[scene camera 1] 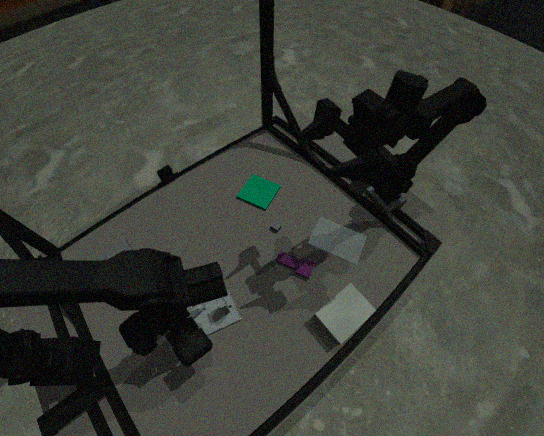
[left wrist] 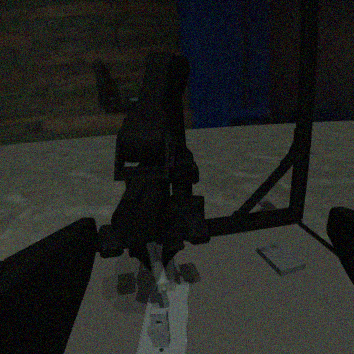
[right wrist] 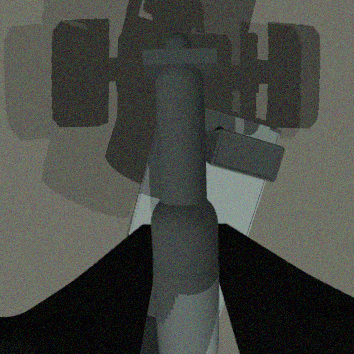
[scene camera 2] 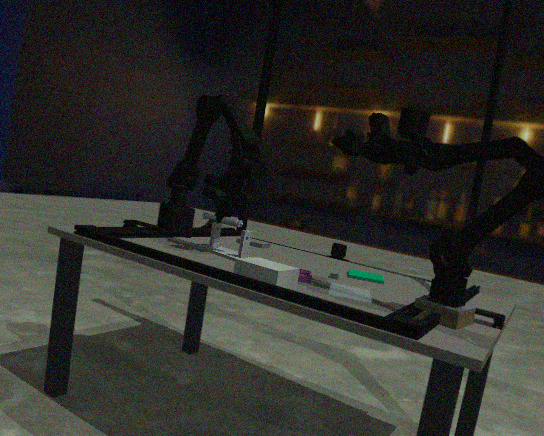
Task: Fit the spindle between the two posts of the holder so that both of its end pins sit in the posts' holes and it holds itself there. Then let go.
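Places are measured from the left arm's base along level axes (x back, y right, z up), in millimetres.
Pixels of known places: left gripper, fingertip midpoint: [scene camera 1: 312,154] [left wrist: 213,224] [scene camera 2: 341,143]; right gripper, fingertip midpoint: [scene camera 1: 178,327] [left wrist: 156,267] [right wrist: 183,234] [scene camera 2: 220,222]; left arm's base at its link origin: [scene camera 1: 387,193] [scene camera 2: 446,302]; right arm's base at its link origin: [scene camera 1: 52,360] [left wrist: 182,200] [scene camera 2: 177,205].
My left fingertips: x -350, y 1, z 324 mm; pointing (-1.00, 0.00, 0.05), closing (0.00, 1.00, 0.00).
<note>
For each thing: its middle in the pictures, then the offset to it from my left fingertips.
- grey spindle at the middle of its body: [right wrist: 185,259] [left wrist: 156,264] [scene camera 1: 179,325] [scene camera 2: 222,219] dx -333, dy -66, dz -263 mm
- white holder at the middle of its body: [right wrist: 185,242] [left wrist: 165,314] [scene camera 1: 200,320] [scene camera 2: 227,253] dx -303, dy -53, dz -359 mm
- post at the middle of its body: [right wrist: 226,150] [left wrist: 167,273] [scene camera 2: 215,234] dx -372, dy -49, dz -317 mm
- white box at the middle of its body: [scene camera 2: 266,274] [scene camera 1: 343,314] dx +7, dy -217, dz -339 mm
- purple piece at the middle of its body: [scene camera 2: 303,275] [scene camera 1: 294,263] dx -21, dy -39, dz -356 mm
- pale plate at the middle of its body: [scene camera 2: 350,293] [scene camera 1: 337,239] dx +127, dy -38, dz -361 mm
- small grey block at the middle of its body: [scene camera 1: 276,226] dx -7, dy +85, dz -356 mm
- green tile at the middle of its body: [scene camera 2: 365,276] [scene camera 1: 259,191] dx +11, dy +224, dz -359 mm
- grey flat piece at the middle of its body: [left wrist: 279,257] [scene camera 1: 116,257] [scene camera 2: 253,242] dx -464, dy +221, dz -356 mm
The grey spindle [scene camera 2: 227,220] [right wrist: 180,135] is level between the fingers of my right gripper [right wrist: 183,234], which is shut on it. In scene camera 2 it is slightly above the post tops of the white holder [scene camera 2: 227,252] [scene camera 1: 226,322] [left wrist: 179,305] [right wrist: 235,200]. In the right wrist view the spindle runs above the base at an angle to it. One post [right wrist: 247,155] lies right of the spindle, apart from it in the picture. The far pin end and the other post are hidden there. My left gripper [scene camera 2: 341,144] is open and empty, high above the table.
A white box [scene camera 1: 345,314] [scene camera 2: 267,270] stands by the table edge near the holder. A purple piece [scene camera 1: 296,265], a pale plate [scene camera 1: 337,240], a small grey block [scene camera 1: 275,228] and a green tile [scene camera 1: 258,191] [scene camera 2: 366,276] lie farther off. A grey flat piece [left wrist: 281,259] lies beyond the holder.
</note>
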